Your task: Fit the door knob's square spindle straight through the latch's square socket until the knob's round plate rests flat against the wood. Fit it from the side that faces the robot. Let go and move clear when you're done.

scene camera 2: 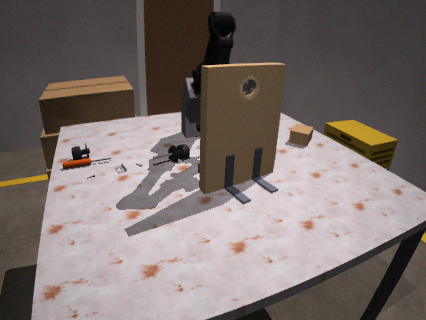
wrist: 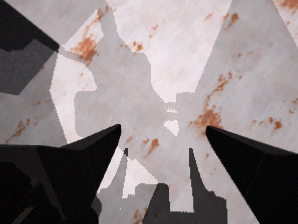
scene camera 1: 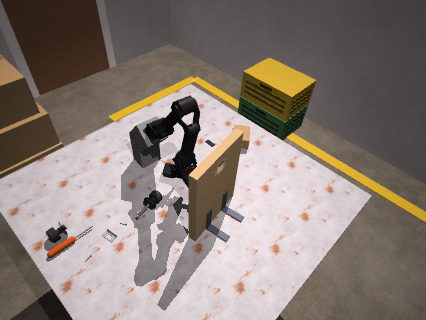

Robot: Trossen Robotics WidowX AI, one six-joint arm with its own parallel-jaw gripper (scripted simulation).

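I see a wooden door panel [scene camera 2: 231, 122], and the wooden door panel is 0.88 m from the lens.
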